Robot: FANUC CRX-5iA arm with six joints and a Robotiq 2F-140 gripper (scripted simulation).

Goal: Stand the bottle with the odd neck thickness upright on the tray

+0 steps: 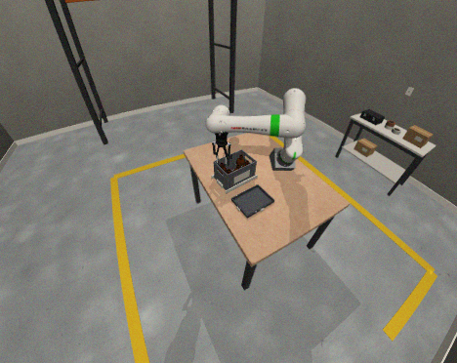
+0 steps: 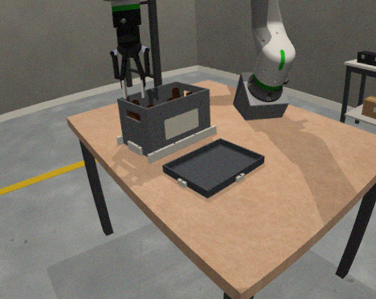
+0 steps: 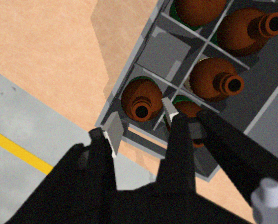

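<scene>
Now: hand 12 cm above the dark grey crate, 9 cm past it and 4 cm to the right of it. The rest, counted from my hand: dark tray 31 cm to the left, 19 cm below, 7 cm behind; bottle 18 cm behind, 12 cm below, 1 cm to the right.
</scene>
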